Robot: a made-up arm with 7 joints.
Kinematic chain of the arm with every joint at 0, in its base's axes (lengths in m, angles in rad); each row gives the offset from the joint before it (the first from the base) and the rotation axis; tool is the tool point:
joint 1: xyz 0 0.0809 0 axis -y
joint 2: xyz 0 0.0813 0 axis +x
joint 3: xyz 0 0 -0.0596 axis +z
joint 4: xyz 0 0 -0.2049 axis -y
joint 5: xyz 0 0 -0.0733 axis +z
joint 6: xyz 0 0 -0.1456 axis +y
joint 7: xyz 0 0 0 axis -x
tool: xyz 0 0 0
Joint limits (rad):
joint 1: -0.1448..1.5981
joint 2: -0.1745..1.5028
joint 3: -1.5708..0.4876
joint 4: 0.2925..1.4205
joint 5: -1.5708..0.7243
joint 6: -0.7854..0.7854
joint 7: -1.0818..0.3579
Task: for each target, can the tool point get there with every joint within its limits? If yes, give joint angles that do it. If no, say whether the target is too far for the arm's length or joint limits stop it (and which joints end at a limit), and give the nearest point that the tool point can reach.
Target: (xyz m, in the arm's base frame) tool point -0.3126 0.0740 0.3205
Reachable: no: joint limits stop it (at a limit: joint 1, joint 2, joint 3, joint 4) | nearest point -0.0862 0.4657 0.1889 | short by 0.471 m
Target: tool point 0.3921 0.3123 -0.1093
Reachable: yes | joints 1.0657 0.7148 -0.9992 0.9177 0.2954 0.0123 -0.5573
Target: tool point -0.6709 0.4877 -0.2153
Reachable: no: too far | nearest point -0.0447 0.4877 -0.3066 | short by 0.633 m
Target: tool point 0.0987 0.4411 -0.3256
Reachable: yes | joints 0.0494 1.0408 -1.0499 0.8589 -0.4971 -0.1183 -0.4797
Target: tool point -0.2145 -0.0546 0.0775
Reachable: no: joint limits stop it (at a limit: joint 1, joint 2, joint 3, joint 4) | nearest point -0.0368 -0.1026 -0.2525 | short by 0.378 m
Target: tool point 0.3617 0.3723 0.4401
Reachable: no: too far | nearest point 0.2929 0.3301 0.2126 | short by 0.241 m
